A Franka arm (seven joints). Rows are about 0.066 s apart.
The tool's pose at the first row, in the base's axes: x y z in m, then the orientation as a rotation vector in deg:
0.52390 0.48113 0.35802 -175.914 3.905 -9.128
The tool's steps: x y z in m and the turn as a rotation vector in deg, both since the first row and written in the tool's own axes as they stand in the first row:
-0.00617 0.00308 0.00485 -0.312 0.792 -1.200
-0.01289 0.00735 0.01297 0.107 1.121 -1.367
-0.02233 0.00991 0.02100 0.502 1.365 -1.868
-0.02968 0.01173 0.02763 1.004 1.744 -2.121
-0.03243 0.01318 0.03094 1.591 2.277 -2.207
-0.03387 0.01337 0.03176 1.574 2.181 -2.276
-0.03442 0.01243 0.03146 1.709 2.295 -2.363
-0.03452 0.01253 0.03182 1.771 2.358 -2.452
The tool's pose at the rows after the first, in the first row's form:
0.51815 0.47866 0.35237 -176.265 2.132 -10.416
0.51215 0.47525 0.34333 -175.835 1.855 -10.921
0.50351 0.47366 0.33422 -175.453 1.064 -11.311
0.49683 0.47262 0.32677 -174.936 0.654 -11.890
0.49438 0.47152 0.32311 -174.310 0.501 -12.689
0.49303 0.47145 0.32213 -174.339 0.393 -12.547
0.49249 0.47239 0.32244 -174.199 0.255 -12.720
0.49242 0.47232 0.32207 -174.136 0.118 -12.818

